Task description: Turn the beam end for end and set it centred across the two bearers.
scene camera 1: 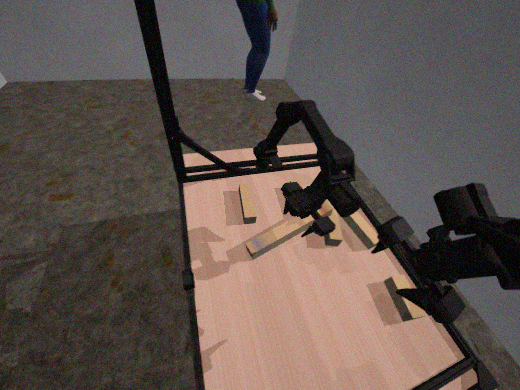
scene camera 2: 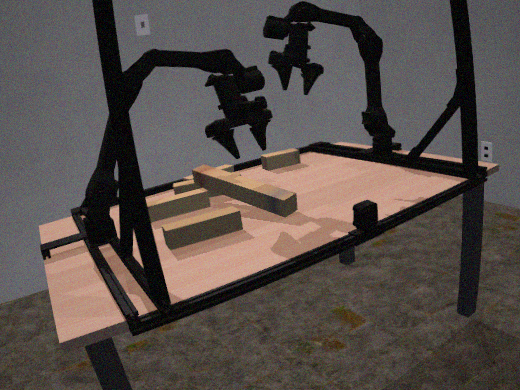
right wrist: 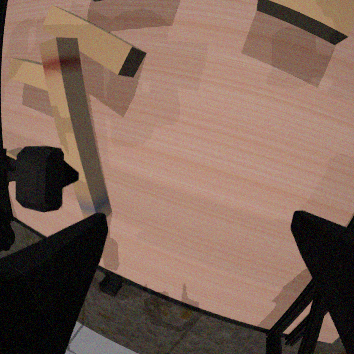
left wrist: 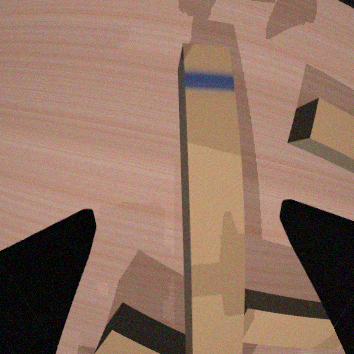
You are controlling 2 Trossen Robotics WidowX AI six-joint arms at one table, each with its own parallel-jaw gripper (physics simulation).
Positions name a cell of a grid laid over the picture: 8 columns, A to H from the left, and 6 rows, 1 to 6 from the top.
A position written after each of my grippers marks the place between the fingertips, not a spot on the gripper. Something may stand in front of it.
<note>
My left gripper (scene camera 2: D3) is open, with nothing in its grasp. Also in view: a beam (scene camera 2: E4). My right gripper (scene camera 1: F5) is open, holding nothing.
The beam shows as well in scene camera 1 (scene camera 1: E4), in the right wrist view (right wrist: B1) and in the left wrist view (left wrist: E3). My left gripper also shows in scene camera 1 (scene camera 1: E4), in the right wrist view (right wrist: B3) and in the left wrist view (left wrist: E4). My right gripper shows as well in scene camera 2 (scene camera 2: E2) and in the right wrist view (right wrist: E4).
</note>
